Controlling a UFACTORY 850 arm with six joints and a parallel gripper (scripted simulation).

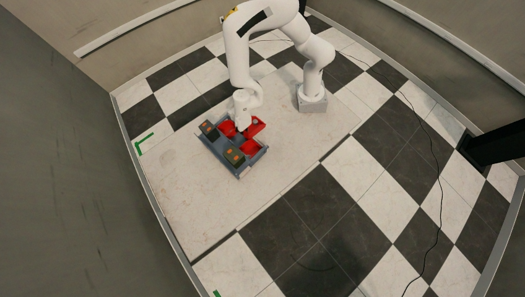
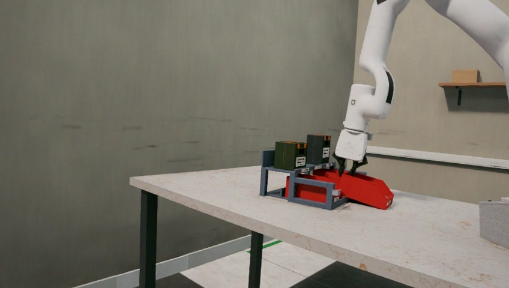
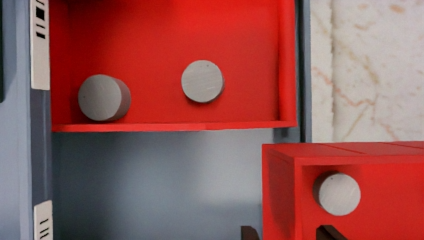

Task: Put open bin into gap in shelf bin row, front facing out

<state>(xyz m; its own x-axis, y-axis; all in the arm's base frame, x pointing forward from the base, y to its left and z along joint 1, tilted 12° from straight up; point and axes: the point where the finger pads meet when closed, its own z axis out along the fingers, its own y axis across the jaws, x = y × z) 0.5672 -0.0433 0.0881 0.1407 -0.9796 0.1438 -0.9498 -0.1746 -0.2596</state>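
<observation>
The large grey disc is 12 cm behind my hand, 8 cm below it and 4 cm to the right of it. From my hand the other things lie so: red open bin: 8 cm behind, 5 cm below, 1 cm to the right; then grey-blue shelf: 10 cm ahead, 3 cm below, 1 cm to the left; then dark grey box: 18 cm ahead, 9 cm to the right, 6 cm above.
</observation>
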